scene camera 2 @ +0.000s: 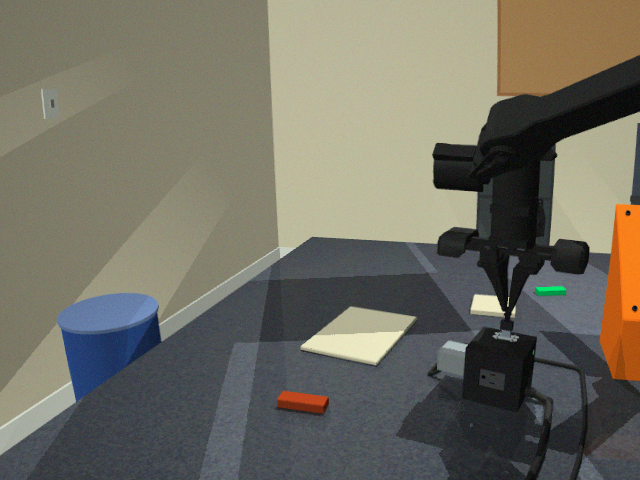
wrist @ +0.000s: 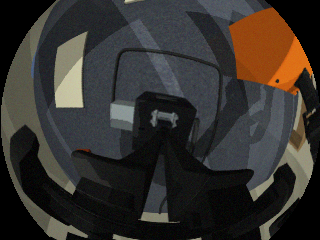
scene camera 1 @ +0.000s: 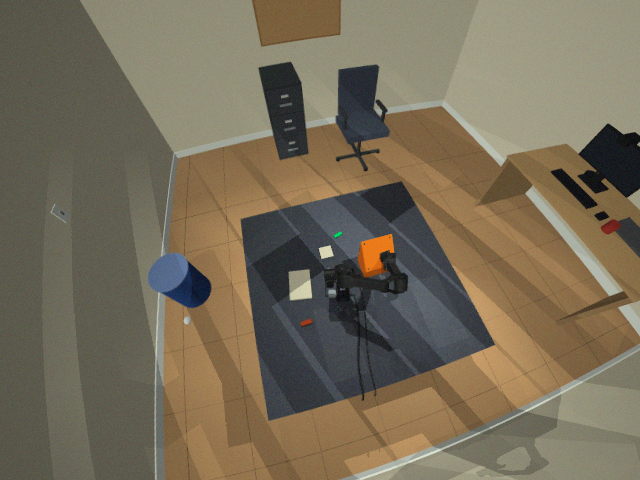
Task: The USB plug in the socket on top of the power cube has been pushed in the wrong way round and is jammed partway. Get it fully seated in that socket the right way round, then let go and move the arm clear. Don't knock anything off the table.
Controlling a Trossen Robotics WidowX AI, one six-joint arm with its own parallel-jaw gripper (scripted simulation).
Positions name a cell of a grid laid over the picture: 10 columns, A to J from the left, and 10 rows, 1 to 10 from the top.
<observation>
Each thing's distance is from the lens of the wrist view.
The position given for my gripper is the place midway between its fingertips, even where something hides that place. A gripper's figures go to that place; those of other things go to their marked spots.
my gripper (wrist: F6): 0.10 m
large cream pad (wrist: C3): 0.30 m
grey adapter (wrist: D5): 0.17 m
The marked spots on the grey adapter and the large cream pad are 0.20 m apart.
</observation>
